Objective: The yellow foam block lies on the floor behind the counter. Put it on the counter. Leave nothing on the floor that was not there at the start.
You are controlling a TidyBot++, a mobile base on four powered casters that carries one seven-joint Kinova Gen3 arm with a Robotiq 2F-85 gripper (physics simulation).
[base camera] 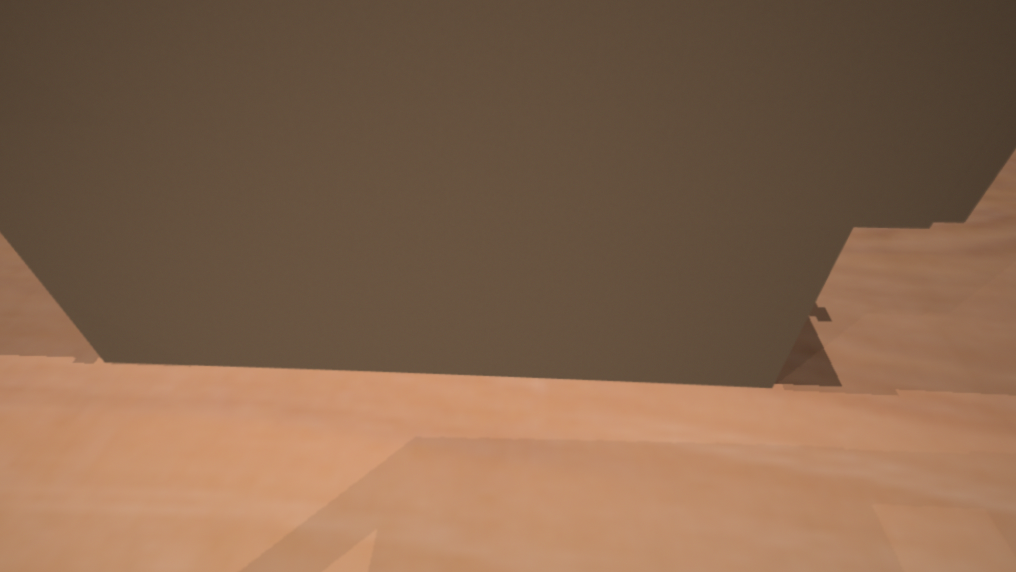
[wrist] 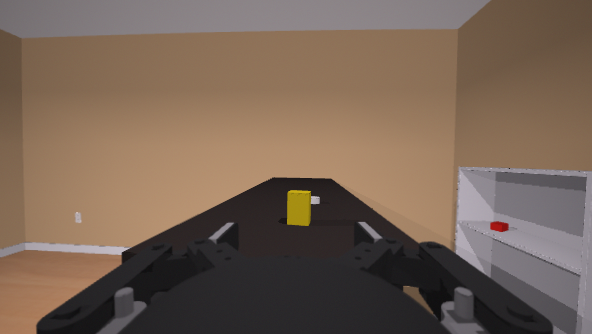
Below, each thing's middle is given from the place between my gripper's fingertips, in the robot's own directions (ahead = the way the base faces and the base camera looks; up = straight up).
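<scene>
So you can picture it, the yellow foam block (wrist: pixel 298 202) is 8 cm below my hand and 44 cm ahead of it.
</scene>
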